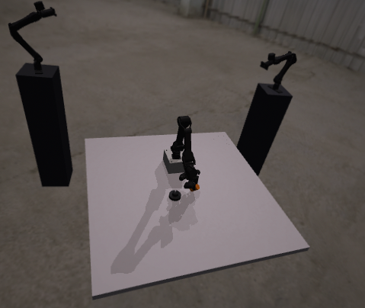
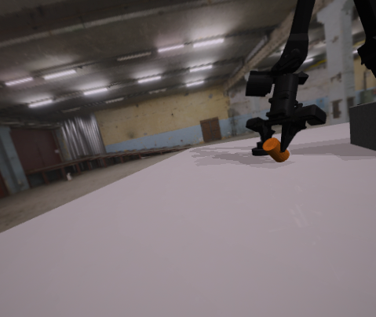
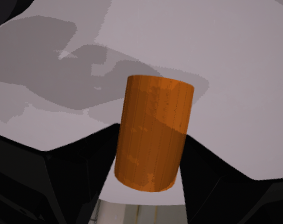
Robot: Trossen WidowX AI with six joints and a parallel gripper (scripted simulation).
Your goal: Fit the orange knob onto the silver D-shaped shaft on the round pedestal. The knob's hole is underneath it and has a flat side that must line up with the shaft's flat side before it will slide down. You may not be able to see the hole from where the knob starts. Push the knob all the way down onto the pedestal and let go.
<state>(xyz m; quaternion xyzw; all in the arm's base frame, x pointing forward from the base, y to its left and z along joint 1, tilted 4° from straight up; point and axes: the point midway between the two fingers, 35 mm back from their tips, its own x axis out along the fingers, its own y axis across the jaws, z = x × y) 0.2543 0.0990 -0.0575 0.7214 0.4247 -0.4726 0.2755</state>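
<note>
Now: the orange knob 10 mm above my gripper tip. From my gripper tip the other things lie so: silver shaft (150 mm to the right, 50 mm ahead).
</note>
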